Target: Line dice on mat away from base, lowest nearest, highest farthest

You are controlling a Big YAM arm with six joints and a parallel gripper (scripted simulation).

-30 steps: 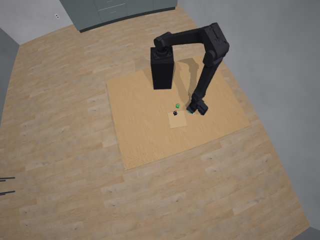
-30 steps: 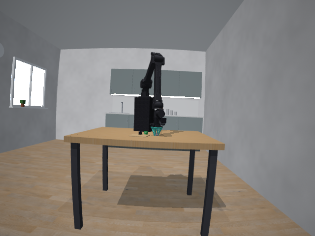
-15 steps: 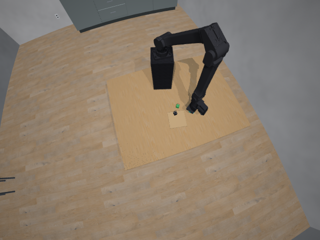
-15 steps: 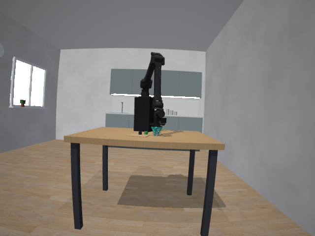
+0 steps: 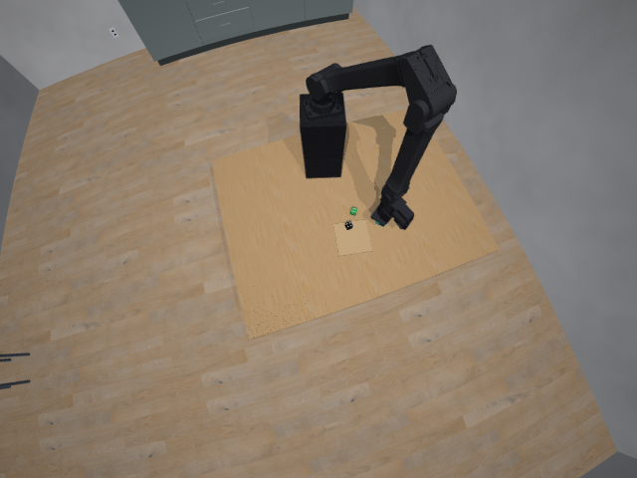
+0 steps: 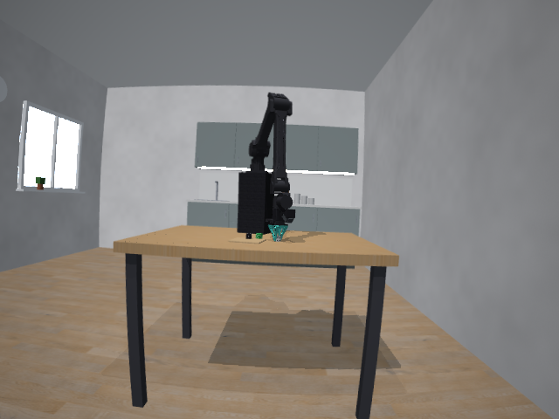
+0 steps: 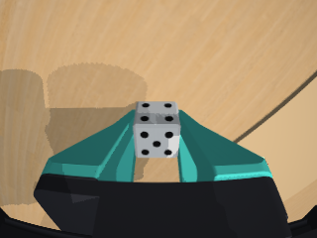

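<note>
Right now my hand is 4 cm short of the mat, 13 cm to the left of it and 1 cm above it. The rest, counted from my hand: green die (7 cm behind, 9 cm to the right); white die (right at my hand); black die (1 cm behind, 14 cm to the right, 1 cm above).
</note>
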